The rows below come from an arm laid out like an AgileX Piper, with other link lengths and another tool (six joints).
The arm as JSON. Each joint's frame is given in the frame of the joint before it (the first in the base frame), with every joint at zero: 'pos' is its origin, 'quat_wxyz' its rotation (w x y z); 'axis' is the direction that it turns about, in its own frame. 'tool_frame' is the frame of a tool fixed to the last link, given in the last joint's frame.
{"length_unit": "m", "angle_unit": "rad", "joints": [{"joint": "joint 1", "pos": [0.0, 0.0, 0.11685], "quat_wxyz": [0.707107, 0.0, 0.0, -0.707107], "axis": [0.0, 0.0, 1.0]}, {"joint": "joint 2", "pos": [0.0, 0.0, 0.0], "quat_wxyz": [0.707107, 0.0, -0.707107, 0.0], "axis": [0.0, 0.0, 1.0]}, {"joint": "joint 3", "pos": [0.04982, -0.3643, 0.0], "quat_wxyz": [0.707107, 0.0, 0.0, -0.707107], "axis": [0.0, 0.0, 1.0]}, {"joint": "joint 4", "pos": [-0.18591, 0.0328, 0.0], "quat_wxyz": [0.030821, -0.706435, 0.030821, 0.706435], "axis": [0.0, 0.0, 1.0]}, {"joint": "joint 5", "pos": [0.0, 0.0, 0.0], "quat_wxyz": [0.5, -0.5, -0.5, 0.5], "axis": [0.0, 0.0, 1.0]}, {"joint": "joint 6", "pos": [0.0, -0.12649, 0.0], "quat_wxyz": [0.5, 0.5, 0.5, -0.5], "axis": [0.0, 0.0, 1.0]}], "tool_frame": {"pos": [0.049, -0.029, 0.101], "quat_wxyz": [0.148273, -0.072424, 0.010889, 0.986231]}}
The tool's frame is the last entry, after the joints.
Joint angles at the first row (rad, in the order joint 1, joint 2, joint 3, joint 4, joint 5, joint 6):
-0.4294, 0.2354, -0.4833, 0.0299, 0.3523, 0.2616
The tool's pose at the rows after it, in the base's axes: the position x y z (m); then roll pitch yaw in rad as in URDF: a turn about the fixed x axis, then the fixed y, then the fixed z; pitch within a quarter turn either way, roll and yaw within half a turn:
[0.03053, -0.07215, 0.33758, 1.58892, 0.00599, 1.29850]
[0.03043, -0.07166, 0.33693, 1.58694, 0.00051, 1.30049]
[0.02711, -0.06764, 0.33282, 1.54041, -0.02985, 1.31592]
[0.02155, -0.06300, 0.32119, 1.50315, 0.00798, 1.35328]
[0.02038, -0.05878, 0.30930, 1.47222, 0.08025, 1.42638]
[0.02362, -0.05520, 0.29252, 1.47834, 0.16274, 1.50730]
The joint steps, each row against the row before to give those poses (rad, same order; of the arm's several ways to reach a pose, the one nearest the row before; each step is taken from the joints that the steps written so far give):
0.0000, 0.0000, 0.0000, 0.0000, 0.0000, 0.0000
0.0000, -0.0023, 0.0012, 0.0061, 0.0000, 0.0000
0.0034, -0.0357, 0.0310, 0.0402, -0.0362, -0.0010
0.0393, -0.0682, 0.0627, 0.0064, -0.0369, -0.0380
0.0839, -0.0649, 0.0741, 0.0021, -0.0502, -0.0700
0.0920, -0.0505, 0.0739, -0.0011, -0.0286, -0.0826

